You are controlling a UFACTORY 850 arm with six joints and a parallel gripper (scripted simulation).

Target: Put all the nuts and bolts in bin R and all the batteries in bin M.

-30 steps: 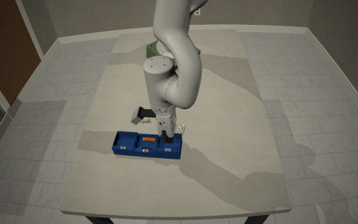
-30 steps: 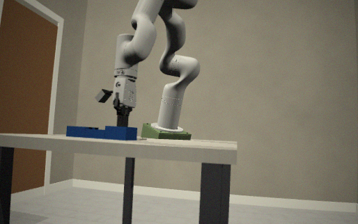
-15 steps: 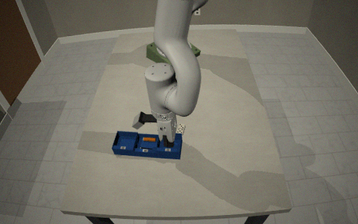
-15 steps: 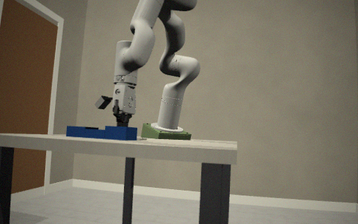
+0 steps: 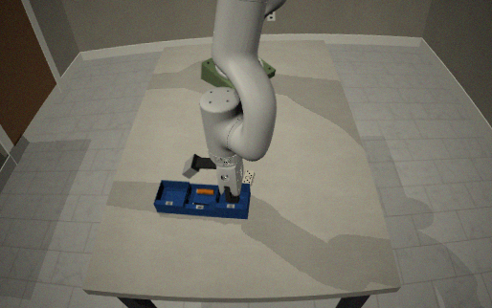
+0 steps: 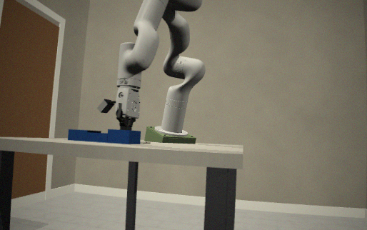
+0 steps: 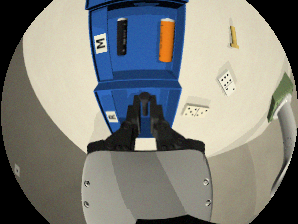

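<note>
Right now my hand is 10 mm to the left of the black bolt and 20 mm above it. The rest, counted from my hand: orange battery 30 mm behind, 80 mm to the right, 30 mm below; then blue bin 80 mm to the right, 20 mm below; then black cylinder 10 mm ahead, 90 mm to the right, 30 mm below.
</note>
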